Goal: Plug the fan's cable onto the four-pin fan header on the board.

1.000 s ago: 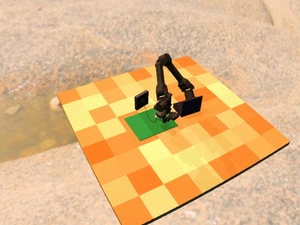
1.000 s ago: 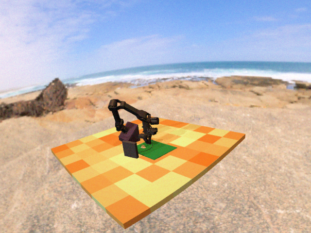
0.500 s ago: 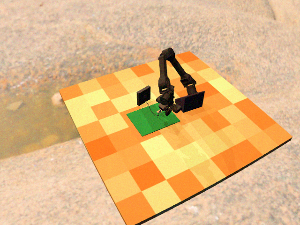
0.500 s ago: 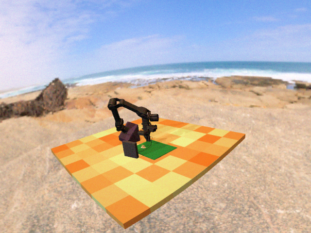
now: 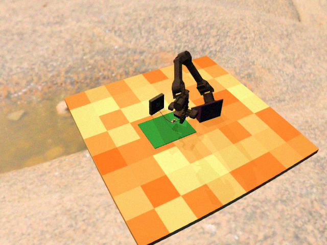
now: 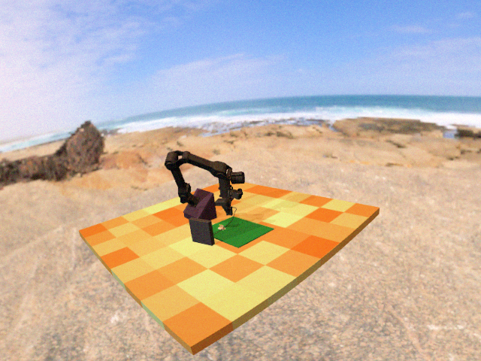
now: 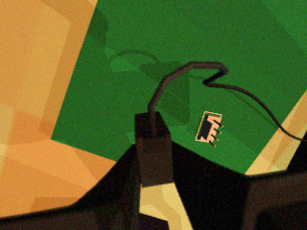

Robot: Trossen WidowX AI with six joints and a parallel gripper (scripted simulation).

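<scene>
Now: the four-pin fan header 7 cm to the right of my gripper tip, 6 cm below it and 2 cm ahead of it. Also, from my gripper tip: dark fan plug: 1 cm ahead, 1 cm above; black fan: 22 cm to the right, 5 cm ahead, 1 cm below; green board: 9 cm ahead, 8 cm below, 4 cm to the right.
</scene>
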